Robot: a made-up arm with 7 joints. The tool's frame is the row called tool.
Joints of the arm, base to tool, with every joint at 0 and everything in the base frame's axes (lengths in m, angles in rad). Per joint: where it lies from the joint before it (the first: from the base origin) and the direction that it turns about. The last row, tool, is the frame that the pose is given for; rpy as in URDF.
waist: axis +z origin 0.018 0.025 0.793
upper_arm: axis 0 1 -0.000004 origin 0.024 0.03 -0.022
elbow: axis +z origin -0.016 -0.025 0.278
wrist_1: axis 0 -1 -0.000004 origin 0.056 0.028 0.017
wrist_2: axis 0 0.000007 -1 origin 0.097 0.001 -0.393
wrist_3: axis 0 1 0.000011 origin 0.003 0.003 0.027
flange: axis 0 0.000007 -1 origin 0.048 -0.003 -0.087
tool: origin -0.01 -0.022 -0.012 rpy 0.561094 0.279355 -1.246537
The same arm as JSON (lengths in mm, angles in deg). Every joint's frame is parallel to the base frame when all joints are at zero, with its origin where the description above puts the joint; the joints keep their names.
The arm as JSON. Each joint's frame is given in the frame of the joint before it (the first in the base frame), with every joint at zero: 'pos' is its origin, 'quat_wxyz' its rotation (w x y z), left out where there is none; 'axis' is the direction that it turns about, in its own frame. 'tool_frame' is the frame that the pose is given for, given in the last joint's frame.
{
  "length_unit": "mm",
  "angle_unit": "deg",
  "joints": [
    {
      "joint": "waist",
      "pos": [
        18.0,
        25.0,
        793.0
      ],
      "axis": "+z"
    },
    {
      "joint": "upper_arm",
      "pos": [
        24.0,
        30.0,
        -22.0
      ],
      "axis": "+y"
    },
    {
      "joint": "elbow",
      "pos": [
        -16.0,
        -25.0,
        278.0
      ],
      "axis": "+z"
    },
    {
      "joint": "wrist_1",
      "pos": [
        56.0,
        28.0,
        17.0
      ],
      "axis": "-y"
    },
    {
      "joint": "wrist_2",
      "pos": [
        97.0,
        1.0,
        -393.0
      ],
      "axis": "-z"
    },
    {
      "joint": "wrist_3",
      "pos": [
        3.0,
        3.0,
        27.0
      ],
      "axis": "+y"
    },
    {
      "joint": "flange",
      "pos": [
        48.0,
        -3.0,
        -87.0
      ],
      "axis": "-z"
    }
  ],
  "tool_frame": {
    "pos": [
      -10.0,
      -22.0,
      -12.0
    ],
    "quat_wxyz": [
      0.750131,
      0.300718,
      -0.051413,
      -0.58671
    ]
  }
}

